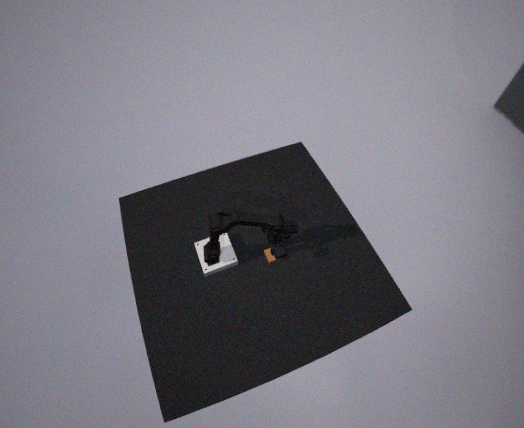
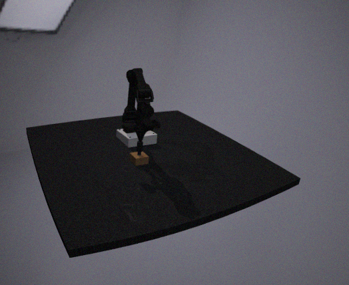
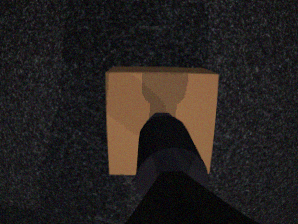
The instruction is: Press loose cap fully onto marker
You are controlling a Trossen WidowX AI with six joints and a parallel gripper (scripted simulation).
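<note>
Right now the marker cap is 2 cm below my gripper tip. From my gripper tip the other things lie so: holder block 9 cm below.
</note>
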